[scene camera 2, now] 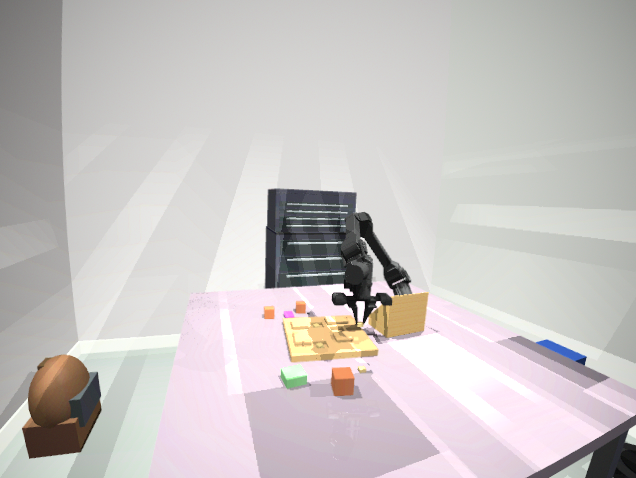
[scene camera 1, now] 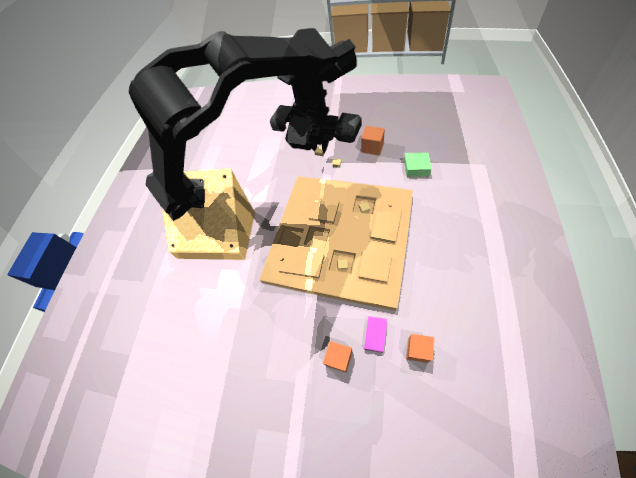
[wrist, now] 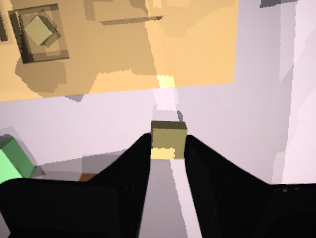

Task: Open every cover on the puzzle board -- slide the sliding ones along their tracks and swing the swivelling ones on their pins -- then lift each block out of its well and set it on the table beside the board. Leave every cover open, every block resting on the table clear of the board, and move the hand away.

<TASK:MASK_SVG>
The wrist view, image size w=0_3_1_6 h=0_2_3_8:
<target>gripper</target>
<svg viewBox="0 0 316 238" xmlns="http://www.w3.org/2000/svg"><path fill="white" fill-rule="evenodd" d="M187 135L184 149L185 169L202 238L316 238L316 183L269 185L260 178L256 178L251 173L236 166L229 159L215 152L193 135ZM151 133L144 133L115 162L88 181L12 178L0 183L0 211L10 231L10 235L7 238L139 238L150 174Z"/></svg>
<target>tan block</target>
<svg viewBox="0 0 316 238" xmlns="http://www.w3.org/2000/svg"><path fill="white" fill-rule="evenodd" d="M151 120L151 159L184 160L185 141L188 131L186 123L181 121Z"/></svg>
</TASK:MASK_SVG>
